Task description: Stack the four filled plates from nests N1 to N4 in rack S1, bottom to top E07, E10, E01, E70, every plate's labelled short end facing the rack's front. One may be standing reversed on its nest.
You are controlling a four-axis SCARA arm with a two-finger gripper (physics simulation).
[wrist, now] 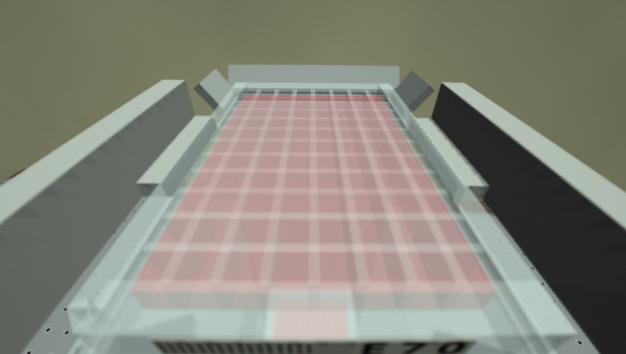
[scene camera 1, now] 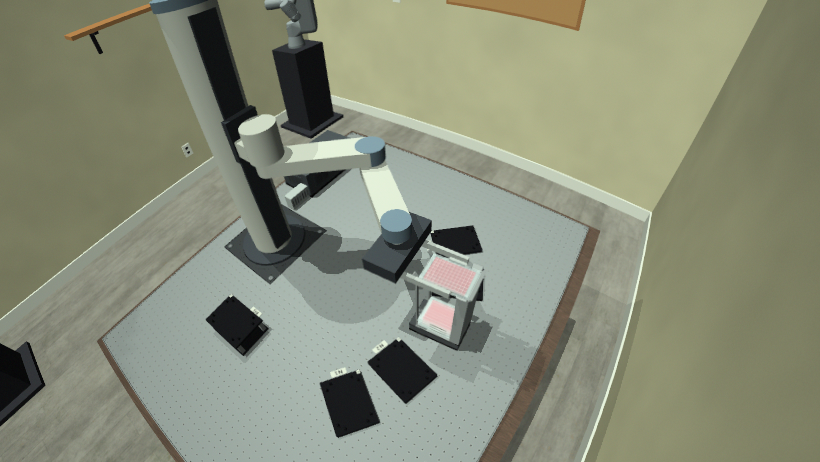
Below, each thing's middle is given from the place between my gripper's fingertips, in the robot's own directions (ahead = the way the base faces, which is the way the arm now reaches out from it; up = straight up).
Now: the filled plate E70 point(scene camera 1: 458, 278) 20 mm behind my hand and 10 mm below it. From my hand the other things lie so: nest N2 point(scene camera 1: 400, 368): 50 mm behind, 180 mm to the right, 280 mm below; nest N1 point(scene camera 1: 348, 402): 110 mm behind, 340 mm to the right, 280 mm below.
